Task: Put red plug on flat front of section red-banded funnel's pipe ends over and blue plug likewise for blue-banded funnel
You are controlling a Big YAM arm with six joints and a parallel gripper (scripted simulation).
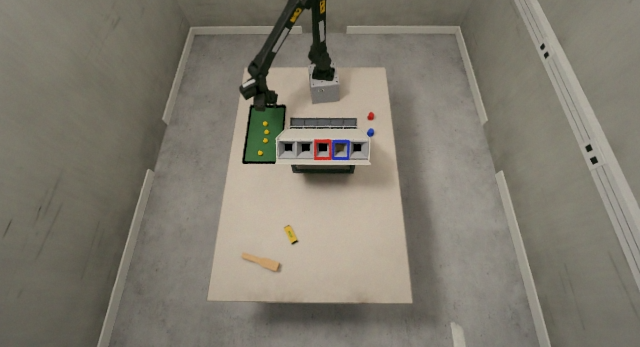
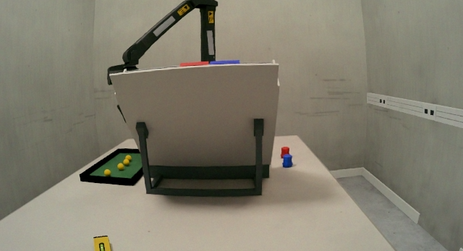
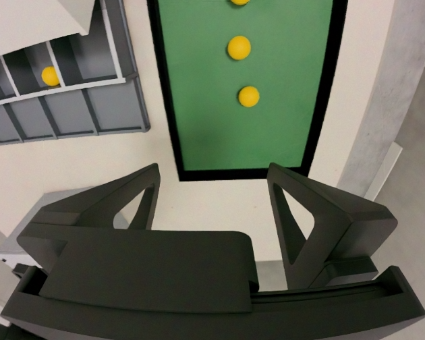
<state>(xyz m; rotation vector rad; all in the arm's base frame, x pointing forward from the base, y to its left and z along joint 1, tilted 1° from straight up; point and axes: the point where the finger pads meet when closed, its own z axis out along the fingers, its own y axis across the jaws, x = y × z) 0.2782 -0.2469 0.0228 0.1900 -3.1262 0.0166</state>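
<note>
My hand is 70 mm short of the green marble tray, 30 mm to the left of it and 160 mm above it. The rest, counted from my hand: blue band: 270 mm ahead, 420 mm to the left, 150 mm above; cover: 140 mm ahead, 320 mm to the left, 40 mm above; red band: 280 mm ahead, 340 mm to the left, 150 mm above.
</note>
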